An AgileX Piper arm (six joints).
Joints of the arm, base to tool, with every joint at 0 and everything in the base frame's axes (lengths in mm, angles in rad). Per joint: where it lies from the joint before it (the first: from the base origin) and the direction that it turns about. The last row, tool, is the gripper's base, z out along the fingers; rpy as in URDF.
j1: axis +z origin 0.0 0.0 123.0
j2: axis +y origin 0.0 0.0 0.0
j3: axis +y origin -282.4 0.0 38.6
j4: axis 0.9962 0 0.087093 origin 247.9 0.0 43.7
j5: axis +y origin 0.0 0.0 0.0
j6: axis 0.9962 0 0.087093 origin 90.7 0.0 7.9
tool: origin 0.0 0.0 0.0 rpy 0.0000 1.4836 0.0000
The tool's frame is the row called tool.
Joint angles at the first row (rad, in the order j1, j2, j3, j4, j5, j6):
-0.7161, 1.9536, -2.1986, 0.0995, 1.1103, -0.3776
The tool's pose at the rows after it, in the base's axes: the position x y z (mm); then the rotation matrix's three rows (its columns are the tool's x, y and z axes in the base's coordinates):
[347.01 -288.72 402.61], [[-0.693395 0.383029 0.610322], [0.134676 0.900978 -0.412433], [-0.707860 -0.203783 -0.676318]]
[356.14 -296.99 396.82], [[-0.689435 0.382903 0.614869], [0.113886 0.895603 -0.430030], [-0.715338 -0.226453 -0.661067]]
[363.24 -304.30 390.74], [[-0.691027 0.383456 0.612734], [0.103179 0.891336 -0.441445], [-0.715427 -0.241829 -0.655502]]
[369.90 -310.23 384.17], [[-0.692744 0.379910 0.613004], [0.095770 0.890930 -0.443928], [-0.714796 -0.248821 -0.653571]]
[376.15 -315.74 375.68], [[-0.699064 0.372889 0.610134], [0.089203 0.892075 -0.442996], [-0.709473 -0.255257 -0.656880]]
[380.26 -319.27 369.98], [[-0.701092 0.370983 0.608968], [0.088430 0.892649 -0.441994], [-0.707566 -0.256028 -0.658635]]
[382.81 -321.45 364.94], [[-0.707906 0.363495 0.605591], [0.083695 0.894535 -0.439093], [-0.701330 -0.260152 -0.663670]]
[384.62 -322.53 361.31], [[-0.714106 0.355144 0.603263], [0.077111 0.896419 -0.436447], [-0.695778 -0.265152 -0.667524]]
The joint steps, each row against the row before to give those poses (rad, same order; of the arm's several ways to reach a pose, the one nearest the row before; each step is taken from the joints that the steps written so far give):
0.0048, 0.0542, -0.0505, -0.0016, -0.0336, -0.0286
0.0016, 0.0471, -0.0488, -0.0123, -0.0203, -0.0084
0.0000, 0.0440, -0.0478, -0.0114, -0.0045, -0.0043
0.0000, 0.0408, -0.0436, -0.0019, 0.0000, -0.0063
0.0000, 0.0382, -0.0338, -0.0014, 0.0000, -0.0091
0.0000, 0.0256, -0.0234, 0.0000, 0.0000, -0.0021
0.0000, 0.0151, -0.0083, 0.0000, 0.0000, -0.0087
0.0007, 0.0086, -0.0020, 0.0000, -0.0015, -0.0096

